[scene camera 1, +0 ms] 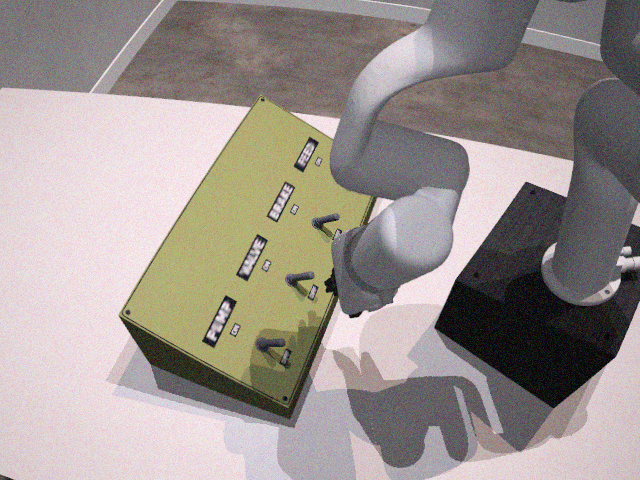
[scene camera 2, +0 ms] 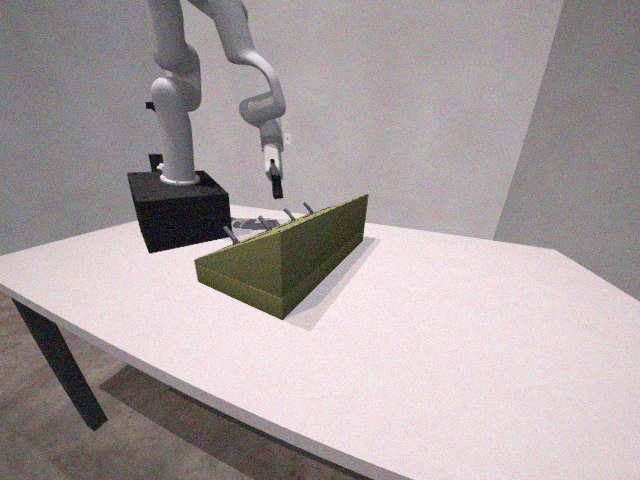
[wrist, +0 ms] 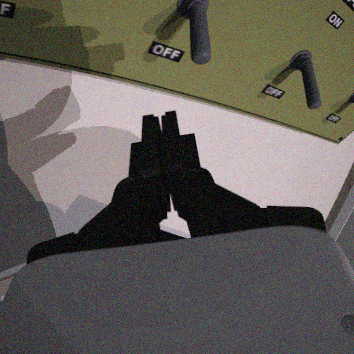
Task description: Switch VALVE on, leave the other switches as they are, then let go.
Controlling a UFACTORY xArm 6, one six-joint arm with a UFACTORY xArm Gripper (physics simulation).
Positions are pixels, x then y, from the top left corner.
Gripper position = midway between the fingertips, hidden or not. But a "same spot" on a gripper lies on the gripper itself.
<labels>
The gripper shows in scene camera 1, in scene camera 2 and in the wrist view [164,135]. One and the same spot on the gripper: [scene camera 1: 331,282] is [scene camera 2: 281,187].
</labels>
